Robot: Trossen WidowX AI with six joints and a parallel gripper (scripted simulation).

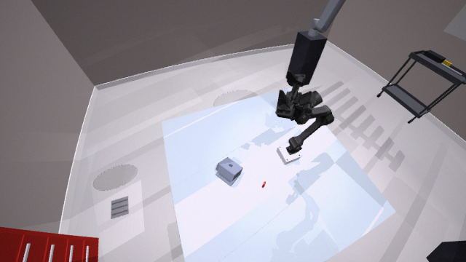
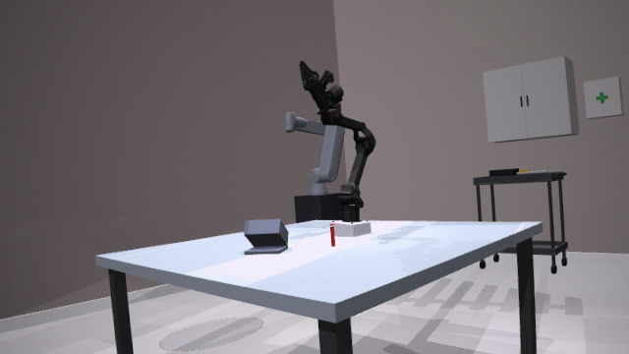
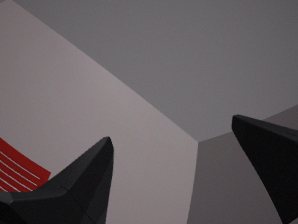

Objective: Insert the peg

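Right now my gripper tip is 3 cm short of the red peg, 13 cm to the right of it and 65 cm above it. From my gripper tip the other things lie so: grey sloped panel: 20 cm ahead, 3 cm to the right, 64 cm below.
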